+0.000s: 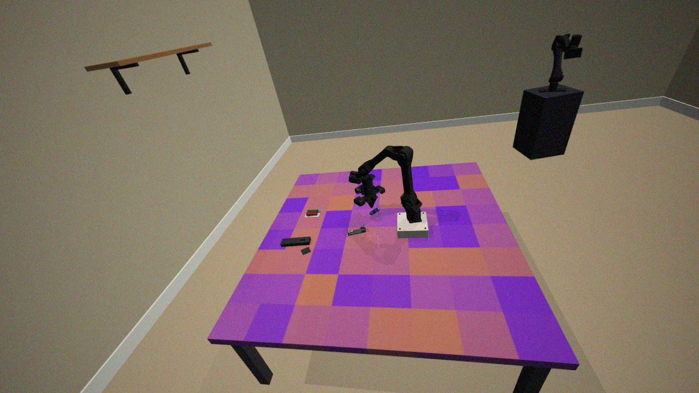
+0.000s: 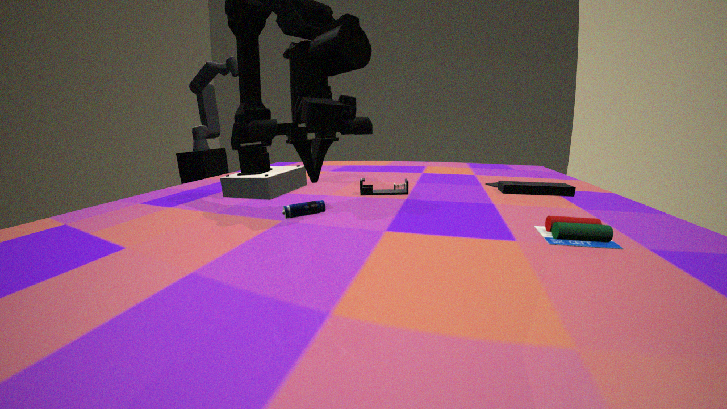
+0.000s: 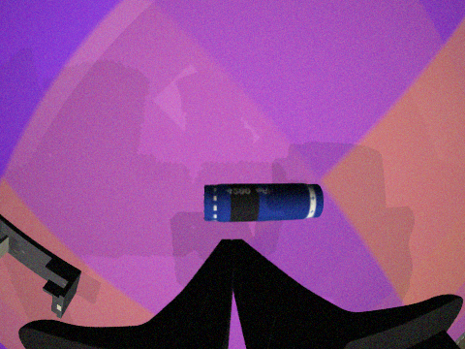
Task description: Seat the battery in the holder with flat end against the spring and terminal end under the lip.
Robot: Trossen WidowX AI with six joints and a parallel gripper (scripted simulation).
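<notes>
My gripper tip is now 4 cm above the blue battery, 2 cm past it and 1 cm to the left of it. Round my gripper tip: black battery door 38 cm ahead, 22 cm to the left, 5 cm below; then black remote 44 cm ahead, 14 cm to the left, 4 cm below.
</notes>
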